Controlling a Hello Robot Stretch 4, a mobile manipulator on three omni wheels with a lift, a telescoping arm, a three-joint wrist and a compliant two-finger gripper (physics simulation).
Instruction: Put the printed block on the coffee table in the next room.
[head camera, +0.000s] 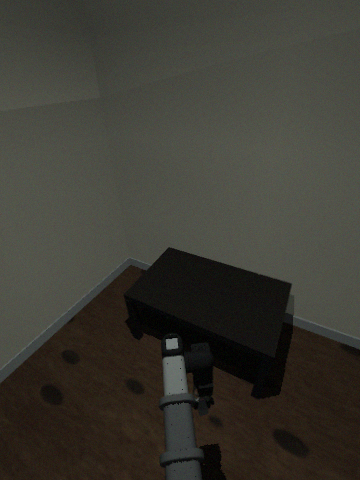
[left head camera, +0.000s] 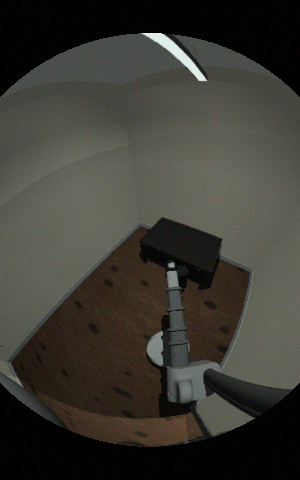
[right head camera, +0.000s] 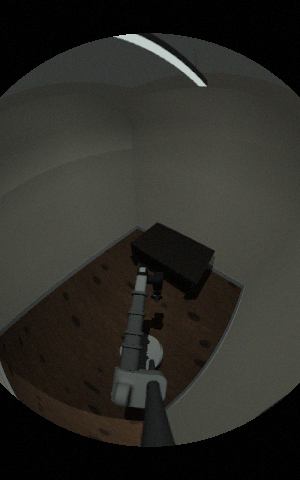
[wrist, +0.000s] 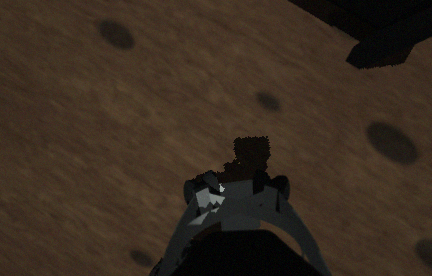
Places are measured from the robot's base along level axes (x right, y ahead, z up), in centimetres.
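Pixels of known places: gripper, fingertip midpoint: (head camera: 201, 405) (right head camera: 155, 297) (wrist: 235, 185); robot's base, link origin: (left head camera: 167, 347) (right head camera: 142, 351).
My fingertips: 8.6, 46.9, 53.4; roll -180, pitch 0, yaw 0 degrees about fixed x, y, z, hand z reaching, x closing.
Observation:
Ahead of a thing's pixels: the offset from my fingertips to its middle, as dx, dy, dz. Level surfaces: height alone.
The coffee table @(dz -11.1) (head camera: 215, 295) (left head camera: 182, 242) (right head camera: 175, 250) is dark and low and stands near the room's far corner. Its dark leg @(+37.8, +23.5, -36.1) (wrist: 380, 55) shows at the upper right in the wrist view. My gripper (wrist: 235, 185) (head camera: 202, 404) (right head camera: 157, 297) points down over the floor, on the near side of the table, apart from it and not above its top. The fingertips stand apart with the printed block @(+0.1, -1.3, +1.7) (wrist: 238, 197), a dim grey piece, between them. Its faces are dark and partly hidden by the fingers.
The extended arm (head camera: 180, 425) (left head camera: 176, 310) (right head camera: 135, 320) reaches toward the table's near long side. Walls (head camera: 225, 175) (left head camera: 60, 260) stand behind the table and to the left. A white round base part (left head camera: 156, 348) (right head camera: 156, 352) shows below the arm. The wooden floor @(dz -56.1) (wrist: 125, 140) has dark round spots.

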